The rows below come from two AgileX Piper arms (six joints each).
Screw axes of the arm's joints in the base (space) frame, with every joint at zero. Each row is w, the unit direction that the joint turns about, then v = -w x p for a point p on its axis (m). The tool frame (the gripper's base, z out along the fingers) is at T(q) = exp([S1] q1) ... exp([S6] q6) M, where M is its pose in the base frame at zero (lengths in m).
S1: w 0 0 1 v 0 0 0
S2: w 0 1 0 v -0.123 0 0
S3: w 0 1 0 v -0.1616 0 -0.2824
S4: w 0.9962 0 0.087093 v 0 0.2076 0
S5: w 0 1 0 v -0.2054 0 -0.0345
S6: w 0.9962 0 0.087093 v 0 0.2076 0
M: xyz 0.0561 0 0.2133 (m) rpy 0 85 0 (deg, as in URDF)
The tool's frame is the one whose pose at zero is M.
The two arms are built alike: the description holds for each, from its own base.
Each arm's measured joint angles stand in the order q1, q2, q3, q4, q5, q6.
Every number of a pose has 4 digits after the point. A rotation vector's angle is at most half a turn.
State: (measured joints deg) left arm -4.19 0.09 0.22 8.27 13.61 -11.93; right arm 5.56 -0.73 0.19 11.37 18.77 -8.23
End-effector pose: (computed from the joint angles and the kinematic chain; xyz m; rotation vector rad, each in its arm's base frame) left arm 0.0557 -0.0010 0.1906 -0.0205 1.7245 -0.0750; right arm 0.0523 0.0109 0.1839 -0.0927 1.7956 0.1582
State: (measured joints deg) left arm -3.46 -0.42 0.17 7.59 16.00 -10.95; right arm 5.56 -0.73 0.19 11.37 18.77 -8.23
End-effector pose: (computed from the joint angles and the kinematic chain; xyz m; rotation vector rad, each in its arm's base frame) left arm 0.0545 0.0000 0.1876 -0.0295 1.7561 -0.0585; right arm 0.0523 0.0109 0.1839 -0.0927 1.7956 0.1582
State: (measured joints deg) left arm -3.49 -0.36 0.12 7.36 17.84 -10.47; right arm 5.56 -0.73 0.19 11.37 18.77 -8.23
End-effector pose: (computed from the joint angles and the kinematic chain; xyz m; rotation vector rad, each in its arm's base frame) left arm 0.0539 0.0003 0.1850 -0.0277 1.7882 -0.0520; right arm 0.0523 0.0109 0.1839 -0.0927 1.7956 0.1582
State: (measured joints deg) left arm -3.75 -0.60 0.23 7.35 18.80 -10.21; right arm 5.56 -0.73 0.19 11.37 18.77 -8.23
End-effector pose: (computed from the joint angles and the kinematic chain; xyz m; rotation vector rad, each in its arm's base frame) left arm 0.0534 0.0003 0.1831 -0.0215 1.8026 -0.0500; right arm 0.0523 0.0109 0.1839 -0.0927 1.7956 0.1582
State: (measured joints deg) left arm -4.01 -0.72 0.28 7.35 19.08 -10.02; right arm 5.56 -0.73 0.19 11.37 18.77 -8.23
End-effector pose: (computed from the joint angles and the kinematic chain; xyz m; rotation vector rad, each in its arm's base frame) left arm 0.0532 0.0001 0.1825 -0.0150 1.8063 -0.0502; right arm 0.0523 0.0109 0.1839 -0.0927 1.7956 0.1582
